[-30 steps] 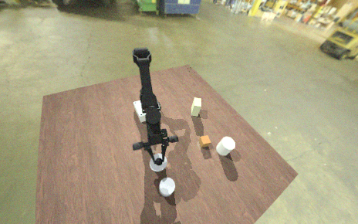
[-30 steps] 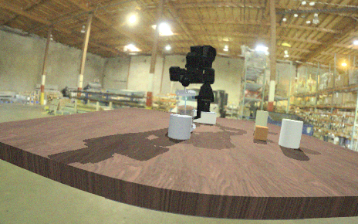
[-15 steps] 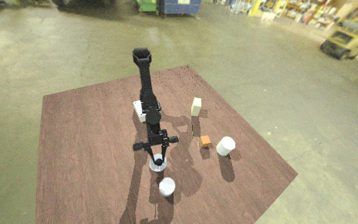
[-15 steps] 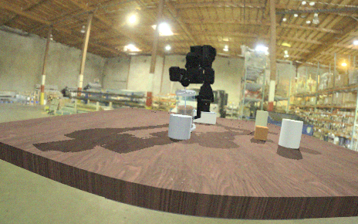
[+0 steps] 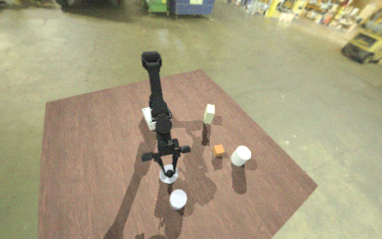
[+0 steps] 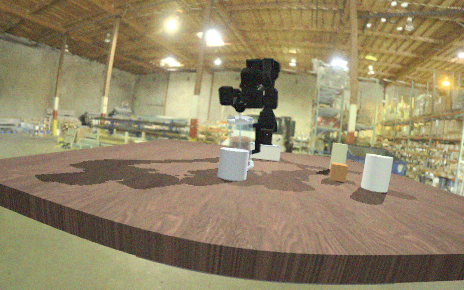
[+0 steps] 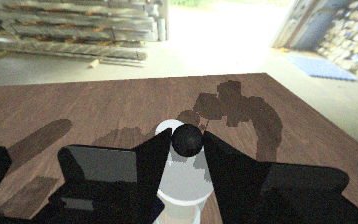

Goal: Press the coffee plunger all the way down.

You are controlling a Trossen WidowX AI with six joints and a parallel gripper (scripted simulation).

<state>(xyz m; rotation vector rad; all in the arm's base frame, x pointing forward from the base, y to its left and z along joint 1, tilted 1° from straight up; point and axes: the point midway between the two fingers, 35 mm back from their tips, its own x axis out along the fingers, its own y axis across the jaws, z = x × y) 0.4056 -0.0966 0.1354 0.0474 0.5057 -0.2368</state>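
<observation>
The coffee press lies 4 cm behind my gripper tip, 2 cm to the left of it and 8 cm below it. The rest, counted from my gripper tip: white cylinder (5 cm ahead, 42 cm to the left, 14 cm below).
</observation>
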